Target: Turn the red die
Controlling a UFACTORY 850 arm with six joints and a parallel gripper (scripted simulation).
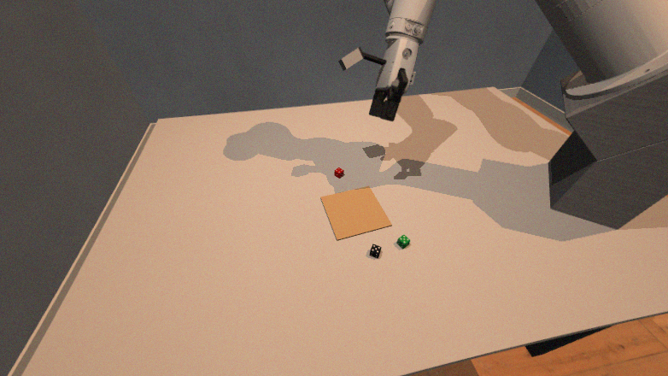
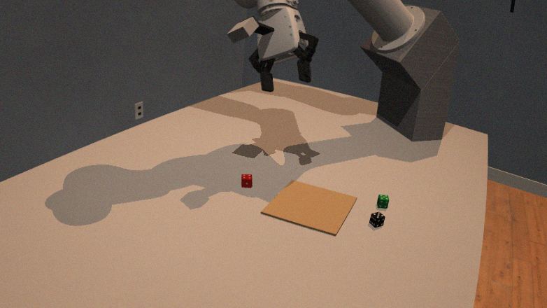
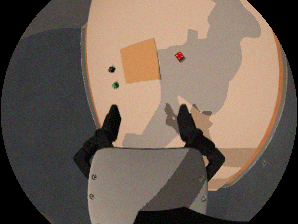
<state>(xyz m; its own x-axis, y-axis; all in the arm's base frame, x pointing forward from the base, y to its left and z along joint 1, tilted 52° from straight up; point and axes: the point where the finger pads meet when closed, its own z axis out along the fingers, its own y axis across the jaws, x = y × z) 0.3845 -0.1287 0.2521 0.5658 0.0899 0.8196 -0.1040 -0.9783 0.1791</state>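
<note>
Right now the red die is 180 mm below my hand, 80 mm ahead of it and 50 mm to the right of it. The rest, counted from my hand: green die (220 mm to the left, 180 mm below, 90 mm ahead); black die (210 mm to the left, 180 mm below, 160 mm ahead); mat (190 mm below, 130 mm ahead, 80 mm to the left).
</note>
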